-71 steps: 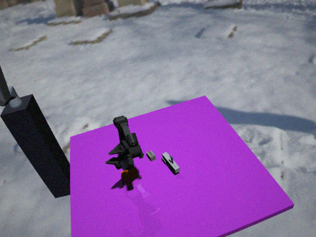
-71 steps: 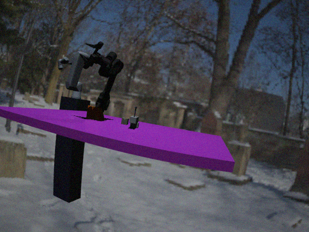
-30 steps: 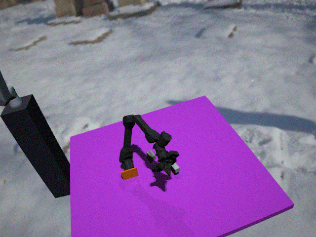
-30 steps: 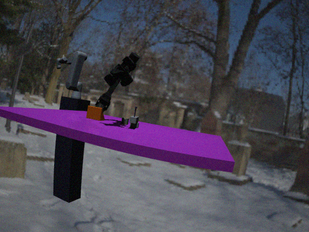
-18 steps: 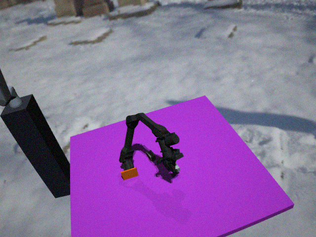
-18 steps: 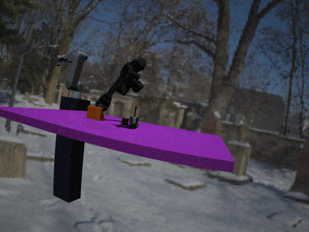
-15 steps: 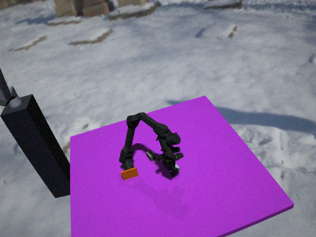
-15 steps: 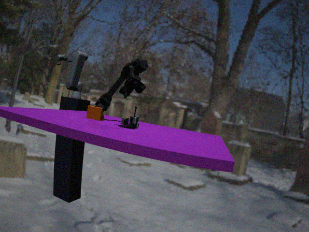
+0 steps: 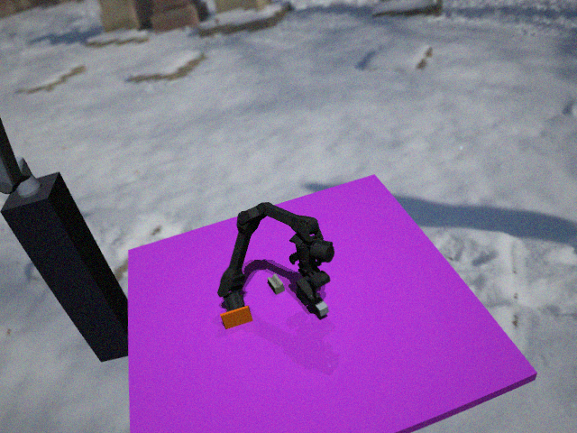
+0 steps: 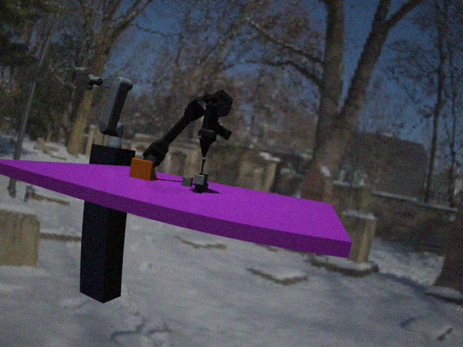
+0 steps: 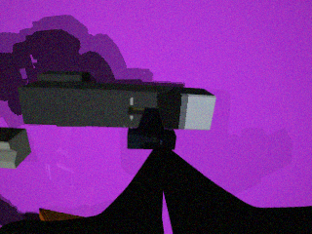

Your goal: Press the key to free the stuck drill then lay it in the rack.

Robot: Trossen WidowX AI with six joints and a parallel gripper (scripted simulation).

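Now: gripper tip 40 mm above the dark key. The rest, counted from my gripper tip: grey housing 100 mm below, 40 mm to the left, 10 mm behind; drill 90 mm below, 60 mm to the left, 10 mm behind.
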